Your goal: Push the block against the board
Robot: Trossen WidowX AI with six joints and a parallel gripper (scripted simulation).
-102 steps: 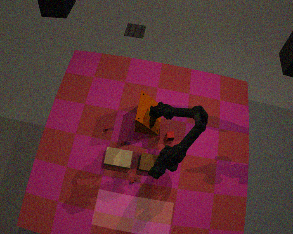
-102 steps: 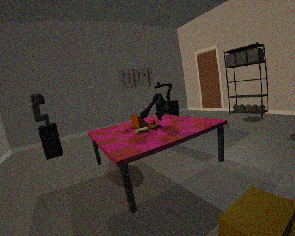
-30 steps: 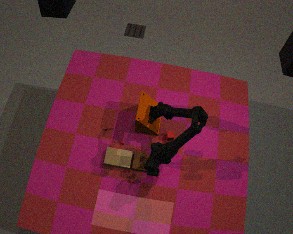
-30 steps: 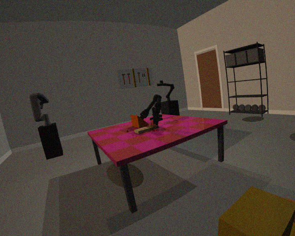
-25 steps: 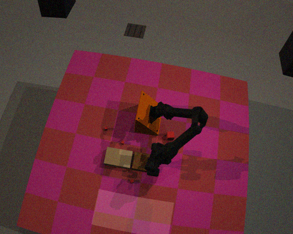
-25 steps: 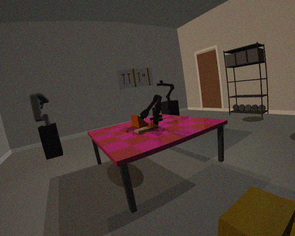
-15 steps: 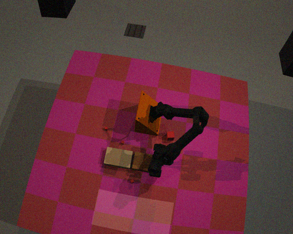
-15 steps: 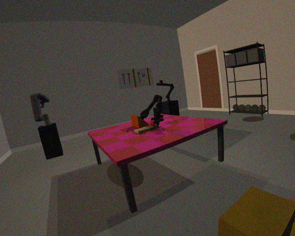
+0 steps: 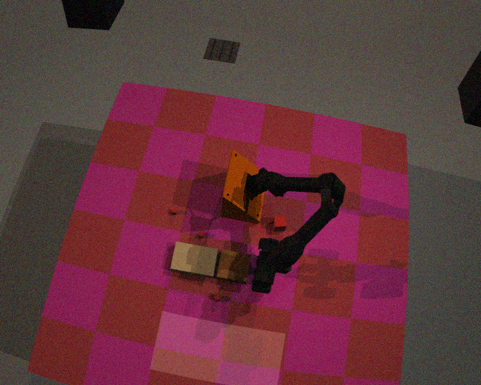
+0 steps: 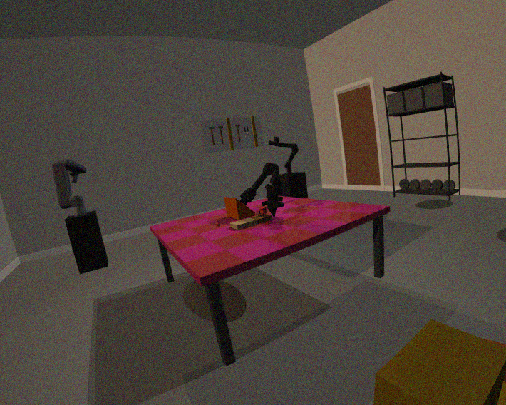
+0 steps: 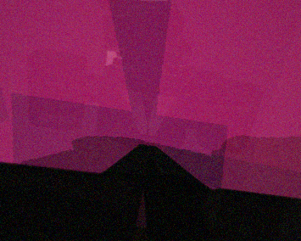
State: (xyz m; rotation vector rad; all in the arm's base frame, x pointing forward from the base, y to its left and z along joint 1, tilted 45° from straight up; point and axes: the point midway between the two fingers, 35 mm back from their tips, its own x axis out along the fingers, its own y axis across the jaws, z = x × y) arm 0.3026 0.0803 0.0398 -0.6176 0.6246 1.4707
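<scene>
My gripper tip is now 100 mm to the left of the brown square block and 10 mm below it. Also, from my gripper tip: small red cube 190 mm behind, 40 mm to the left, 20 mm above; pale tan board 240 mm to the right, 10 mm above.
</scene>
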